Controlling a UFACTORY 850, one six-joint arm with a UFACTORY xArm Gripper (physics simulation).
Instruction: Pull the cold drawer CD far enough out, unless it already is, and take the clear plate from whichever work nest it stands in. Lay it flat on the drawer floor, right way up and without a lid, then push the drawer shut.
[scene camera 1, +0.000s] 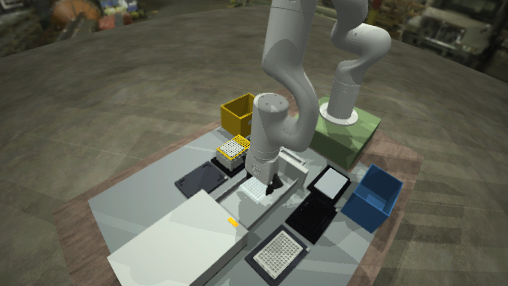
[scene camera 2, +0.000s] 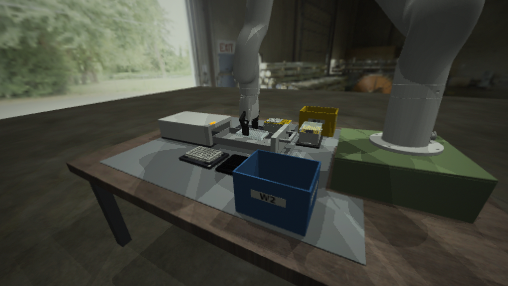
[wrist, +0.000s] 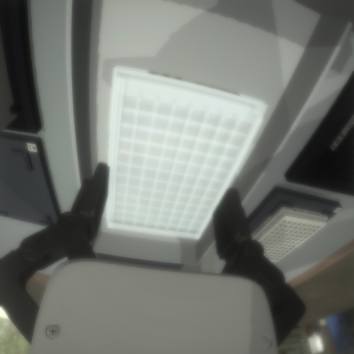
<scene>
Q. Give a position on a white plate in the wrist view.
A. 287, 228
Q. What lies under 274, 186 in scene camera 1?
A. The gripper.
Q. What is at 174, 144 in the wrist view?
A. A clear plate.
</scene>
